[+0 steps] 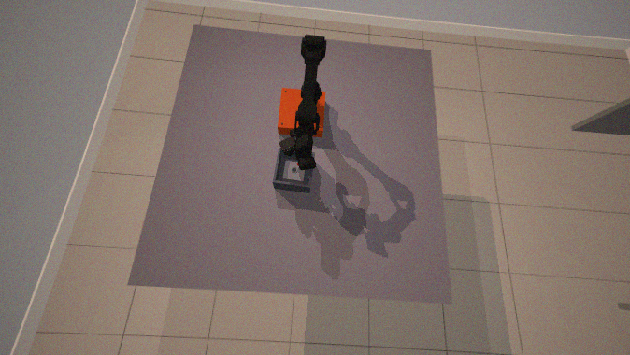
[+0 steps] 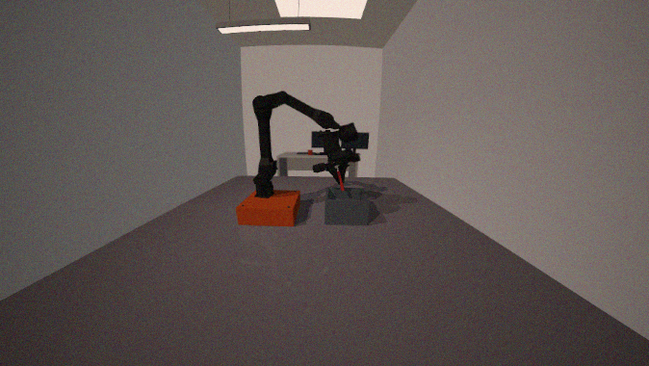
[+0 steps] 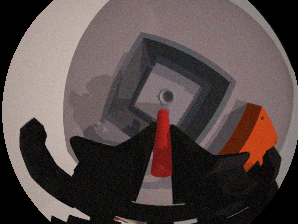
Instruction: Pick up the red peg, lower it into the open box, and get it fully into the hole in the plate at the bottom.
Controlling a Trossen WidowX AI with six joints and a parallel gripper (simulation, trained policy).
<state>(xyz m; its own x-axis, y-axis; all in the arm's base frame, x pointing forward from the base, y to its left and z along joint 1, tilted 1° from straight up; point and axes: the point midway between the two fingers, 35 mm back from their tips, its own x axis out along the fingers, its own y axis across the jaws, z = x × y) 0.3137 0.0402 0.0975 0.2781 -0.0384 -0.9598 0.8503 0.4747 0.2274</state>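
My gripper tip is 20 mm short of the grey box, 20 mm to the left of it and 100 mm above it. The rest, counted from my gripper tip: red peg (10 mm above).
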